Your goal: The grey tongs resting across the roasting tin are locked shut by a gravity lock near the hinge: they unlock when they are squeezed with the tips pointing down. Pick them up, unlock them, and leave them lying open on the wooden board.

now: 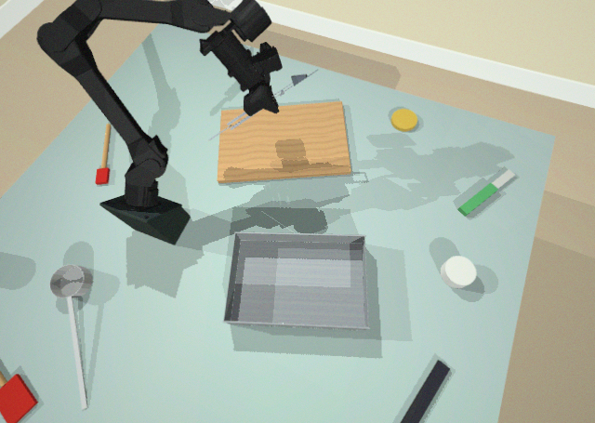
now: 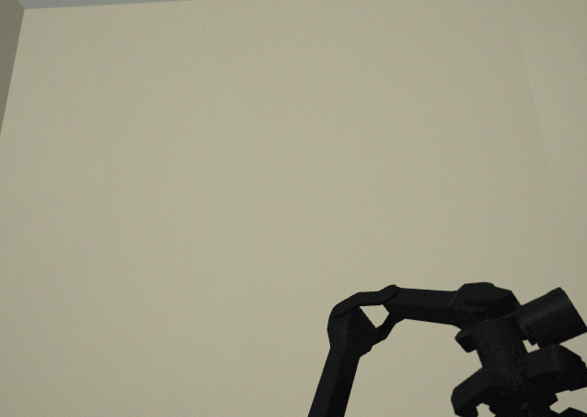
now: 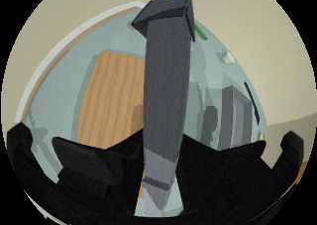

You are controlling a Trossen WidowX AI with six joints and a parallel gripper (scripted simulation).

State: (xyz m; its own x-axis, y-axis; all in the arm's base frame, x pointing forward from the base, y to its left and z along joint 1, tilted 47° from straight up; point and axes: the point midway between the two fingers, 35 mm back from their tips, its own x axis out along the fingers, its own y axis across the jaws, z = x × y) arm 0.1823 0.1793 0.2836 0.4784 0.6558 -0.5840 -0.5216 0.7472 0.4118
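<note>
Now: gripper tip 150 mm above the wooden board, 10 mm to the right of it and 10 mm past it. The rest, counted from my gripper tip: red-headed tool 450 mm behind, 240 mm to the right, 150 mm below; yellow disc 280 mm ahead, 210 mm to the left, 150 mm below; roasting tin 330 mm to the right, 190 mm ahead, 130 mm below.
</note>
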